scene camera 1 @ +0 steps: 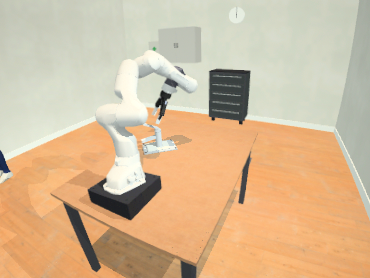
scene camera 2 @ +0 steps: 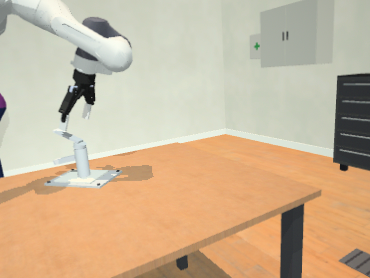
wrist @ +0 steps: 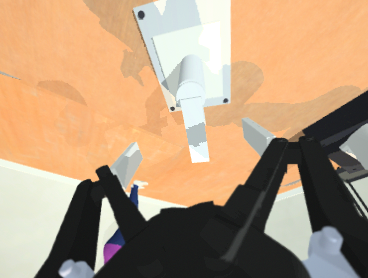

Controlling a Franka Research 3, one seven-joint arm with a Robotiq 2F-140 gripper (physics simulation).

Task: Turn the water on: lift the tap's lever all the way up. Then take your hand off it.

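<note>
The white tap stands upright on its base plate. Its flat lever slopes upward from the top of the body to its free end, above the spout. My gripper is open wide and empty, pointing down over the lever's free end. In the wrist view the fingertips are on either side of the lever, with a gap on each side. In scene camera 2 one fingertip overlaps the lever's end; its height above it is hard to tell.
The tap's plate is on the wooden table. The arm's black base block stands at the table's near end. A person shows partly at the left edge. A dark drawer cabinet stands beyond the table.
</note>
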